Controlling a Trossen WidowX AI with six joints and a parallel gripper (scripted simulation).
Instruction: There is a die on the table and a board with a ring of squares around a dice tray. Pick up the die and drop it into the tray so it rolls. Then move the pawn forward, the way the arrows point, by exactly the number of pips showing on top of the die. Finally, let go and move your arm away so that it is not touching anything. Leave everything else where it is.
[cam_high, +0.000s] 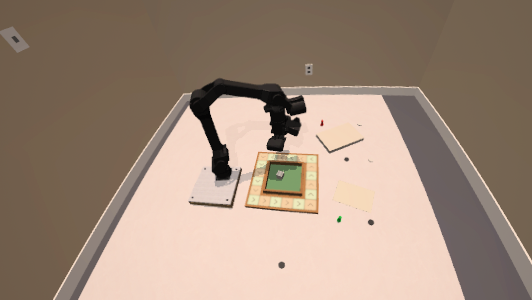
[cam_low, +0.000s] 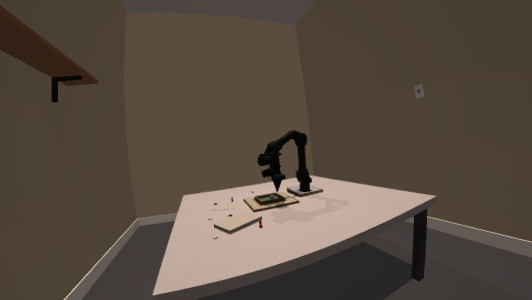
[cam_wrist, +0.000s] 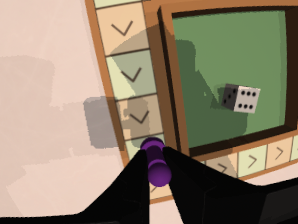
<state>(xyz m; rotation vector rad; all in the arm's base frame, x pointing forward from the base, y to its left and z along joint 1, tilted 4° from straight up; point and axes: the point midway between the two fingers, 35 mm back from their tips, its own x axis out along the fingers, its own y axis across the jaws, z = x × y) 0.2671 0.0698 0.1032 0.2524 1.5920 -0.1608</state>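
Now: the white die 100 mm to the right of my gripper tip, 70 mm below it and 10 mm behind it. Also, from my gripper tip: purple pawn: 10 mm above; then green tray: 110 mm to the right, 90 mm below; then red pawn: 230 mm ahead, 220 mm to the left, 80 mm below.
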